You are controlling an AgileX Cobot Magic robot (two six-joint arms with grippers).
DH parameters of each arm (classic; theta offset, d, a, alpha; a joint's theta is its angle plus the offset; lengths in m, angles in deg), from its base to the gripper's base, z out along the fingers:
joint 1: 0 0.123 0 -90
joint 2: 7.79 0 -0.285 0
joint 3: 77.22 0 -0.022 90
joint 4: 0 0.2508 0 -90
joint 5: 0 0 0.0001 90
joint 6: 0 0.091 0 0
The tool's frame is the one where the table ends.
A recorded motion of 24 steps. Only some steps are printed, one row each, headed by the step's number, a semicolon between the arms.
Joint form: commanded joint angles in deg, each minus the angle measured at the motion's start. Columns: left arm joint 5, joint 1, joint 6, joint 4, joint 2, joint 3; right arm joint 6, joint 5, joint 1, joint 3, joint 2, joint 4.
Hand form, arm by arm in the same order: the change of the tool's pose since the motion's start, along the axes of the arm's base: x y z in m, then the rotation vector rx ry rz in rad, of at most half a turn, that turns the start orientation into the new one. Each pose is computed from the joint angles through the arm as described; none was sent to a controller.
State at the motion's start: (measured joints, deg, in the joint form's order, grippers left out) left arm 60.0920 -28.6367 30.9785 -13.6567 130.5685 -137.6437; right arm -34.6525 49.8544 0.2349 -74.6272 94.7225 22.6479
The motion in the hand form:
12: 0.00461 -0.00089 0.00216 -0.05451 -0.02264 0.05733; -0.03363 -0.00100 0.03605 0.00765 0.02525 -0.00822
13: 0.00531 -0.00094 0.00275 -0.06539 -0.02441 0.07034; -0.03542 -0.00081 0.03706 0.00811 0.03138 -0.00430
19: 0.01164 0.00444 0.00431 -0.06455 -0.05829 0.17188; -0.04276 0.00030 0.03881 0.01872 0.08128 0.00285
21: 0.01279 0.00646 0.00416 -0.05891 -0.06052 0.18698; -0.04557 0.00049 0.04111 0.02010 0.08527 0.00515
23: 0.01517 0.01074 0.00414 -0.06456 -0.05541 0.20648; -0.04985 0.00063 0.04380 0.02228 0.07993 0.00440
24: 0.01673 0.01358 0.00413 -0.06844 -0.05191 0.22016; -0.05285 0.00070 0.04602 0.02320 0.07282 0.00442
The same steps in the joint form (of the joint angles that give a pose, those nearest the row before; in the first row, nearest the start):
12: -3.69 0.03 -3.34 0.36 0.04 0.25; 4.10 7.96 -0.23 0.05 -7.22 -1.95
13: -4.26 0.03 -4.21 0.50 0.04 0.26; 4.10 8.60 -0.23 0.05 -7.47 -1.95
19: -6.75 0.03 -10.61 6.26 0.04 0.25; 5.02 12.07 -0.23 0.05 -8.14 -1.84
21: -6.75 0.15 -11.46 7.22 0.04 0.25; 5.16 12.80 -0.23 0.05 -8.65 -1.84
23: -6.75 0.66 -12.30 7.37 0.04 0.26; 5.28 12.96 -0.24 0.52 -9.61 -1.76
24: -6.75 1.00 -12.91 7.51 0.04 0.25; 5.28 12.97 -0.24 0.84 -10.33 -1.71

